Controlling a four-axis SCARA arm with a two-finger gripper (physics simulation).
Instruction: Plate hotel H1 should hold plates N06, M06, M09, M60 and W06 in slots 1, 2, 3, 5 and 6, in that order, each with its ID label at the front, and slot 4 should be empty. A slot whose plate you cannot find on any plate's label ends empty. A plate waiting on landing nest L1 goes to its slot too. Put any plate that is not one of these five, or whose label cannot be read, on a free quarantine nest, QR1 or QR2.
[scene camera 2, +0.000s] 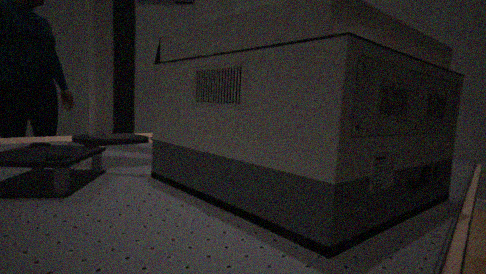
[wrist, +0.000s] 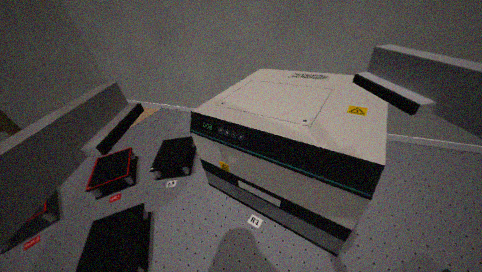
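Pixels of known places: gripper, between the fingertips: (wrist: 245, 80); arm's base, origin of its link: (scene camera 2: 112, 142).
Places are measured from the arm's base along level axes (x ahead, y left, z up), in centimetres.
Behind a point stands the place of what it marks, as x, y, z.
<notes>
My gripper (wrist: 245, 80) {50.3, -11.8, 40.8} is open and empty, its two fingers wide apart at the left and right of the wrist view. In that view, landing nest L1 (wrist: 175, 152) {69.6, 27.9, 6.3} is a low black stand left of the large instrument; its tag is blurred and no plate shows on it. Quarantine nest QR1 (wrist: 112, 167) {56.3, 44.7, 6.3}, black with a red rim, stands to its left. Quarantine nest QR2 (wrist: 30, 227) {33.8, 52.7, 1.8} is partly hidden behind the left finger at the lower left. No plate shows on the visible parts of either. Hotel H1 and the named plates do not show in either view.
A large pale instrument (scene camera 2: 250, 115) {84.1, -29.0, 14.3} (wrist: 295, 190) {60.3, -14.8, 17.1} stands on the perforated deck (scene camera 2: 165, 230) {80.0, -37.9, 1.3} (wrist: 185, 235) {49.6, 8.5, 1.3}, with an R3 tag (wrist: 254, 220) {59.4, -6.1, 1.3} before it. Another black stand (wrist: 117, 240) {41.7, 19.8, 6.3} is at the wrist view's bottom. In the dim scene view, a dark nest (scene camera 2: 40, 155) {54.1, -40.6, 6.3} and a person (scene camera 2: 30, 70) are at left.
</notes>
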